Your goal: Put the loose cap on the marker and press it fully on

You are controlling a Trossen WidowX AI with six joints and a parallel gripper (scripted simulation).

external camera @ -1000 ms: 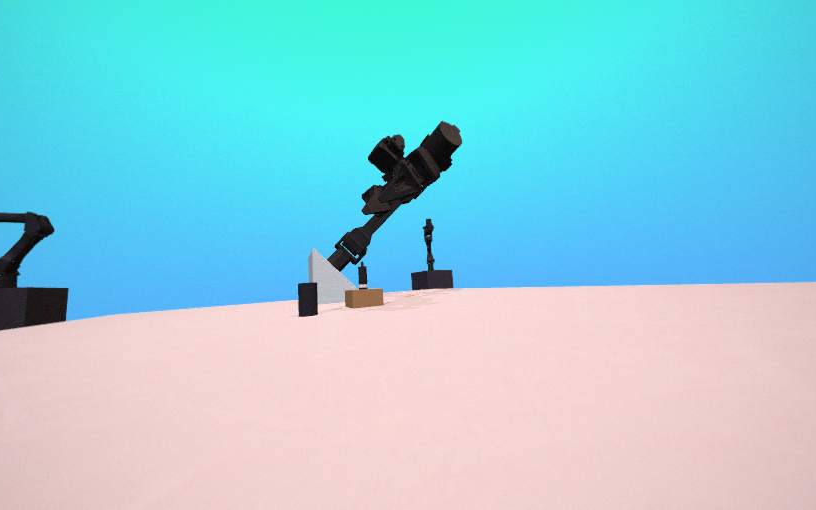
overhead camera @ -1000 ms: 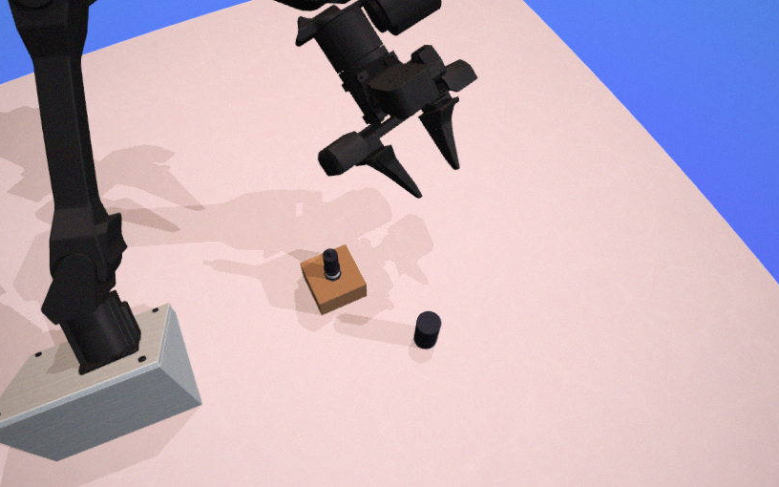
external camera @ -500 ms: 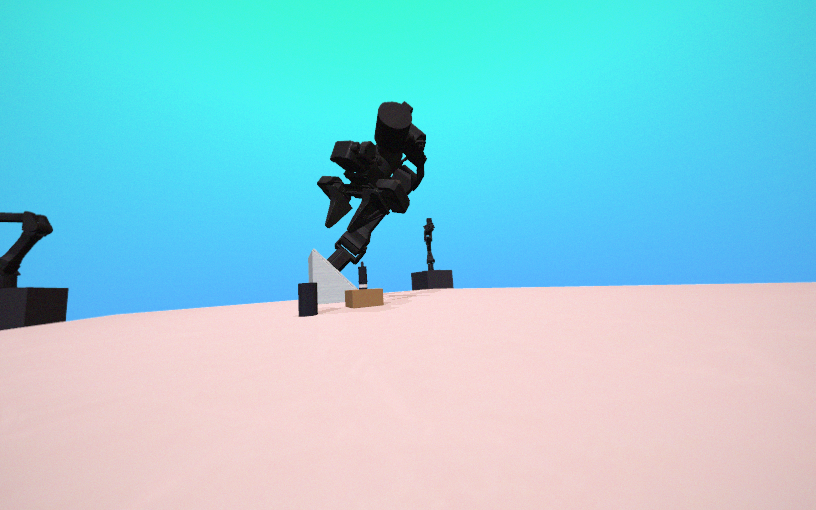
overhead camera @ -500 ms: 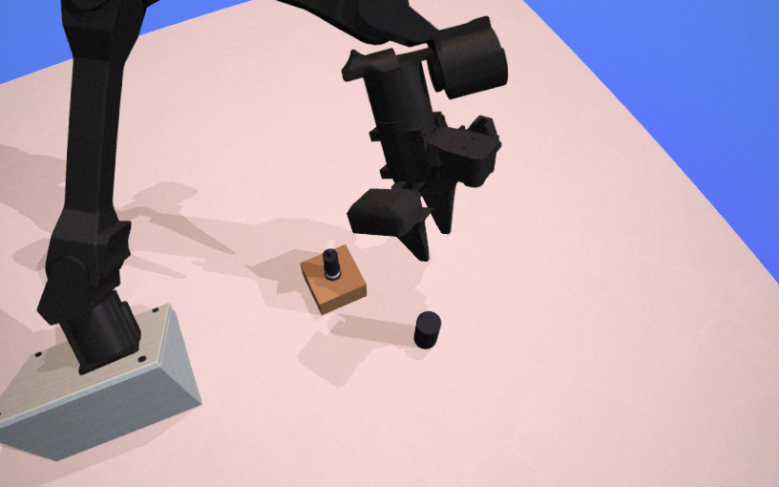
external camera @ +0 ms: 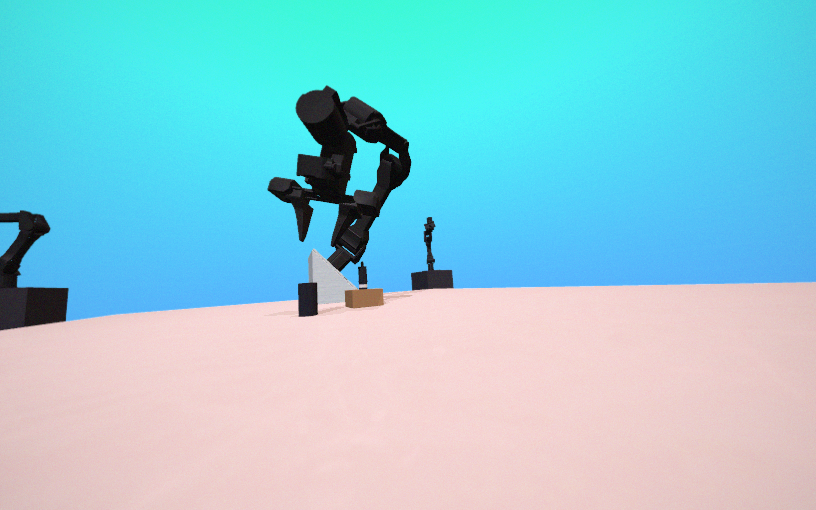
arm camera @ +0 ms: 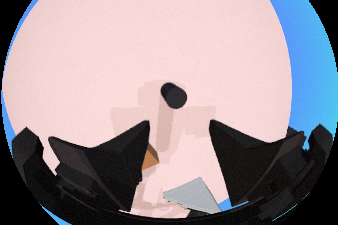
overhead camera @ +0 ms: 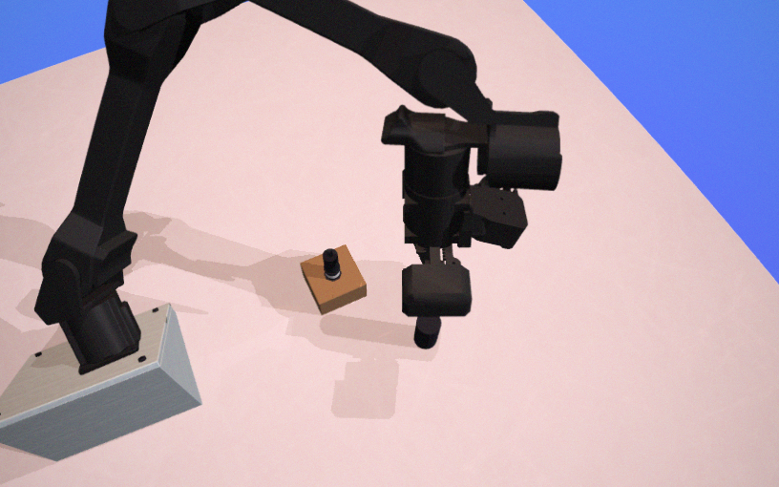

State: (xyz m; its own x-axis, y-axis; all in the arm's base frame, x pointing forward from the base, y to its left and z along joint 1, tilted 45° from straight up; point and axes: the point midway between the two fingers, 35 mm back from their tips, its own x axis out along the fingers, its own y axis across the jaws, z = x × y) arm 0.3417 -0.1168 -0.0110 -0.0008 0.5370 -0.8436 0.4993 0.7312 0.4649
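My gripper tip is 20 mm to the left of the marker cap and 90 mm above it. Round my gripper tip: holder block (70 mm behind, 110 mm to the left, 100 mm below).
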